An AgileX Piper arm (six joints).
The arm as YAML. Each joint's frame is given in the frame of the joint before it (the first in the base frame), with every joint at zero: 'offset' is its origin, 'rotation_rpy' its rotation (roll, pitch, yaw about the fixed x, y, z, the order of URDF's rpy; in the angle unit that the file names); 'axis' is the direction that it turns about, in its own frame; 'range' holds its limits. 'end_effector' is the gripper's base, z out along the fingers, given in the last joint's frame.
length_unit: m
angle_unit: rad
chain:
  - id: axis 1
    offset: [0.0, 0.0, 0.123]
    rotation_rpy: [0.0, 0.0, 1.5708]
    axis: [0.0, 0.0, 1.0]
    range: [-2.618, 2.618]
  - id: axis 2
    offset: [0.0, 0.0, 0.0]
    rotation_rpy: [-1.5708, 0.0, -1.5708]
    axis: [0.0, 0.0, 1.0]
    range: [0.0, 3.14]
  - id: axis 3
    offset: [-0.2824, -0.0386, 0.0]
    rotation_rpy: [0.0, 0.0, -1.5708]
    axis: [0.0, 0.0, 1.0]
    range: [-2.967, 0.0]
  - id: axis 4
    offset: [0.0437, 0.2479, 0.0]
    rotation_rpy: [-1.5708, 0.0, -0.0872]
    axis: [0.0, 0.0, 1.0]
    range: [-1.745, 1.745]
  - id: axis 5
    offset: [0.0, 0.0, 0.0]
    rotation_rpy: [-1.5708, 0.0, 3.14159]
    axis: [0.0, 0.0, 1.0]
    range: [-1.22, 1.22]
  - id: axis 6
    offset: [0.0, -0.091, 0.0]
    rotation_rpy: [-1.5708, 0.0, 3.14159]
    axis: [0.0, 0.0, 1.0]
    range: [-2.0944, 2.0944]
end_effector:
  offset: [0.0, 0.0, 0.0]
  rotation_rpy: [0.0, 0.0, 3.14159]
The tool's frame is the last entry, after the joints.
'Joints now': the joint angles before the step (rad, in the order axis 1, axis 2, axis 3, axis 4, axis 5, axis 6). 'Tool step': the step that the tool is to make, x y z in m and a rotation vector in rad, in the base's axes. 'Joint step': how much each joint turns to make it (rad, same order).
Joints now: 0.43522, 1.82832, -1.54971, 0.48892, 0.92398, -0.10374
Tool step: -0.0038, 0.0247, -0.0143, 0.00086, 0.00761, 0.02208
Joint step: 0.06191, 0.03880, 0.00017, -0.00212, -0.04660, 0.02344
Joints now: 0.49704, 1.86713, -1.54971, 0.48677, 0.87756, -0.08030
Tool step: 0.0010, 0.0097, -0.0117, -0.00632, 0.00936, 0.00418
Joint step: 0.02121, 0.03014, -0.00006, -0.00194, -0.02447, 0.00792
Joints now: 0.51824, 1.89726, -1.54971, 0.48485, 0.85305, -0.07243
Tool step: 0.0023, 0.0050, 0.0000, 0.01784, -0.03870, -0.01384
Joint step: 0.01085, 0.00456, 0.00016, 0.00269, -0.05331, -0.00007
